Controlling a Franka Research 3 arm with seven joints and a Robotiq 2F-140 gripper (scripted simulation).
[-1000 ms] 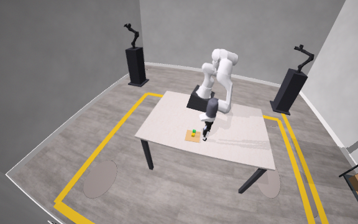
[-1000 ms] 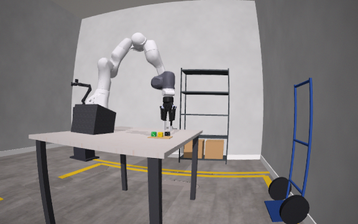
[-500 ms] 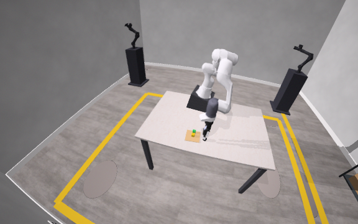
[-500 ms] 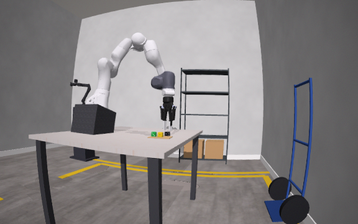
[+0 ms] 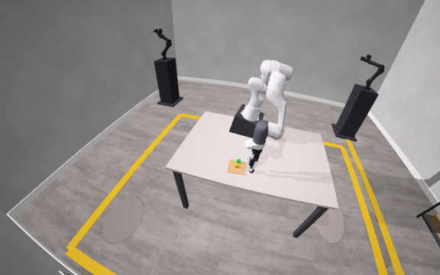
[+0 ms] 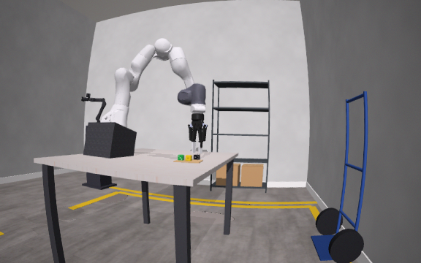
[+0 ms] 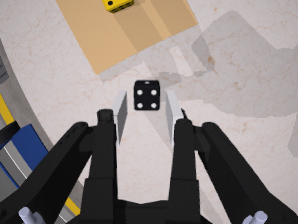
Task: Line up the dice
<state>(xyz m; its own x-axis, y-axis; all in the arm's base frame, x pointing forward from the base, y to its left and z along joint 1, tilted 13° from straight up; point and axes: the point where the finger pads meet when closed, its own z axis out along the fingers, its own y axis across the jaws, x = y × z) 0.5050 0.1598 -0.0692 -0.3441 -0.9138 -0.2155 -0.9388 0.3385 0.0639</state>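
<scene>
Now: hand 60 mm above the black die. The rest, counted from my hand: yellow die: 10 mm behind, 120 mm to the right, 50 mm below; green die: 60 mm behind, 120 mm to the right, 50 mm below; tan mat: 10 mm behind, 120 mm to the right, 70 mm below.
</scene>
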